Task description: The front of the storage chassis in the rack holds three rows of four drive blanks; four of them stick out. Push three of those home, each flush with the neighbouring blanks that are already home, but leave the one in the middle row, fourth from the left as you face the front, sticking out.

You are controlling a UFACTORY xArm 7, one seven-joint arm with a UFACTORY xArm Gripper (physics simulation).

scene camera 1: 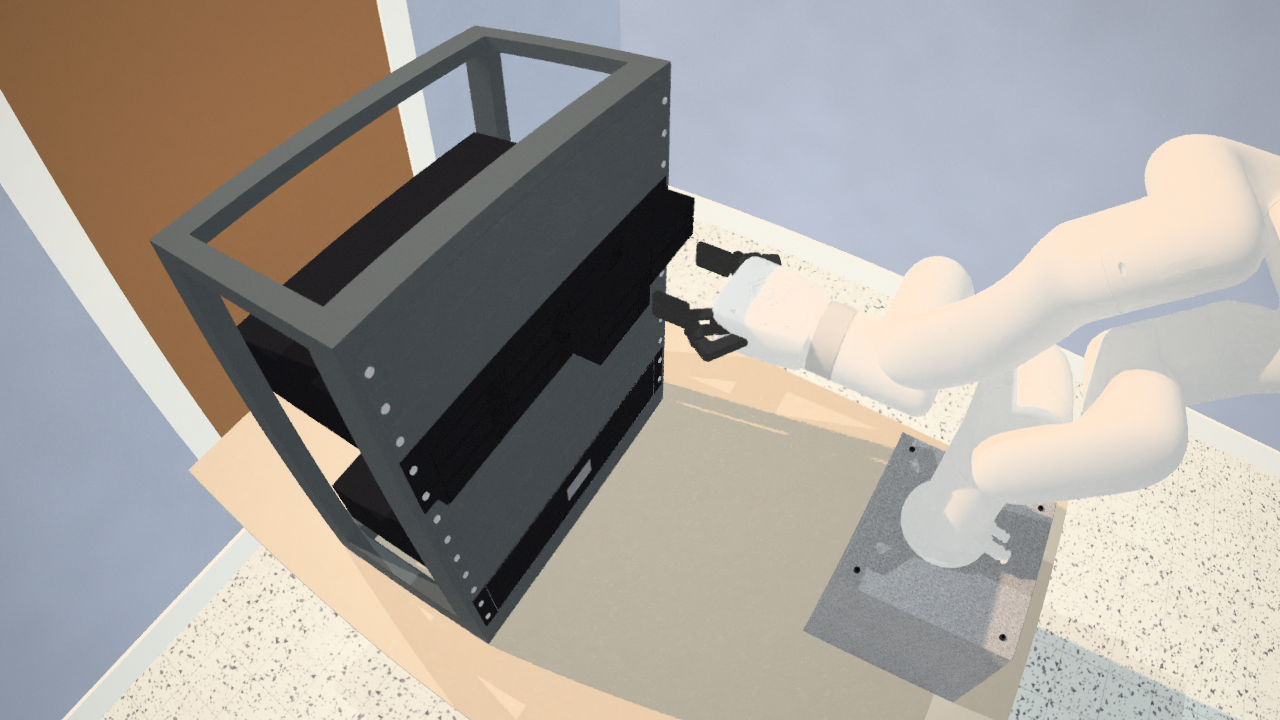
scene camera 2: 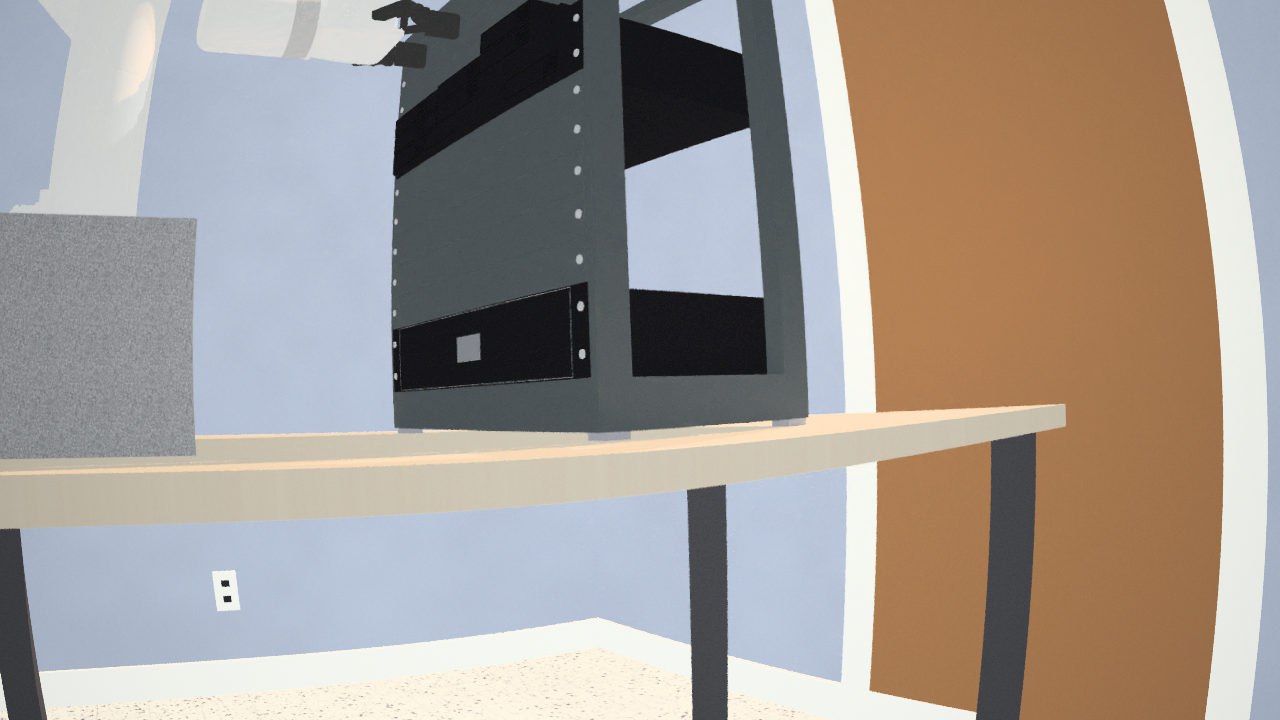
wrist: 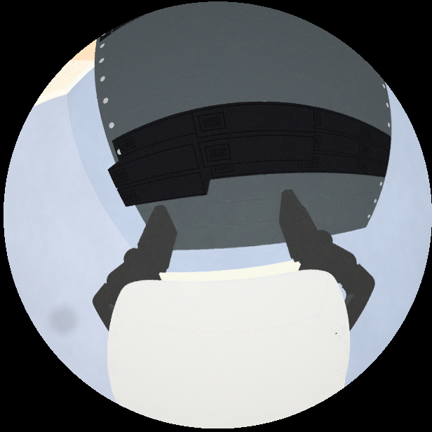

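My gripper is open and empty, in front of the rack near its right end. The black storage chassis shows upside down in the wrist view. Two blanks stick out in the fourth column: the top-row one and the middle-row one. Two more stick out in the third column: the middle-row one and the bottom-row one. The top-row third blank sits back, level with its neighbours to the left. Contact between fingers and blanks does not show.
The dark grey rack stands on the wooden table. Grey panels lie above and below the chassis. A lower black unit sits near the rack's bottom. The arm's grey base block stands before the rack.
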